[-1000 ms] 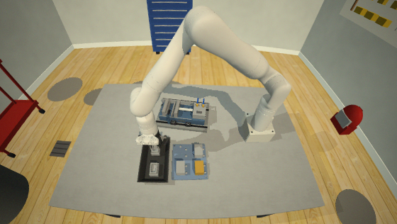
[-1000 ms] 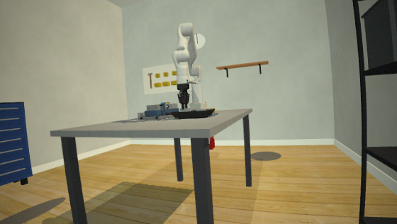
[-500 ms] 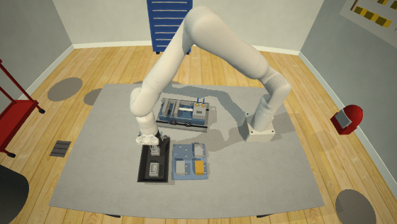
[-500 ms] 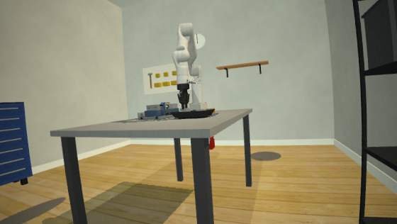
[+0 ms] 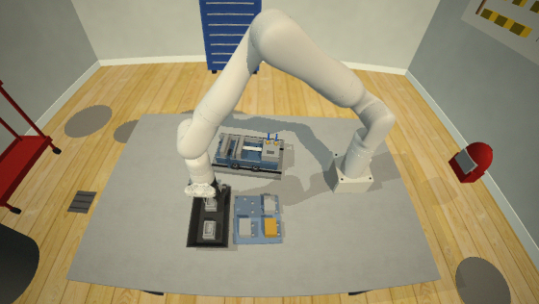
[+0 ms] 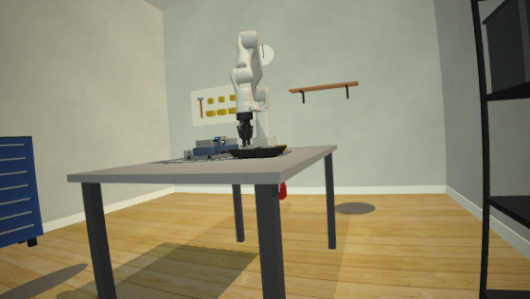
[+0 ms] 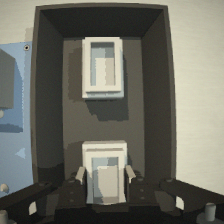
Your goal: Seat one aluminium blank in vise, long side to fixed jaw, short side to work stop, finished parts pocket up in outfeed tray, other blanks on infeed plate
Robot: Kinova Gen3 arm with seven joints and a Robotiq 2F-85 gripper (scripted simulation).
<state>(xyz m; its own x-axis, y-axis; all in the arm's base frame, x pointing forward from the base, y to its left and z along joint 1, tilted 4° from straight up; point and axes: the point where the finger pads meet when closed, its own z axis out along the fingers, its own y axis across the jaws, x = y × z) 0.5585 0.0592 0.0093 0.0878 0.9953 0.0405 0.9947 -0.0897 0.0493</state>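
Now: hand 20 cm past the brass blank, 12 cm to the right of it and 4 cm above it. The rest, counted from my hand: hose block (25 cm behind, 20 cm to the right, 1 cm above); then vise (22 cm to the right, 16 cm behind, 2 cm below).
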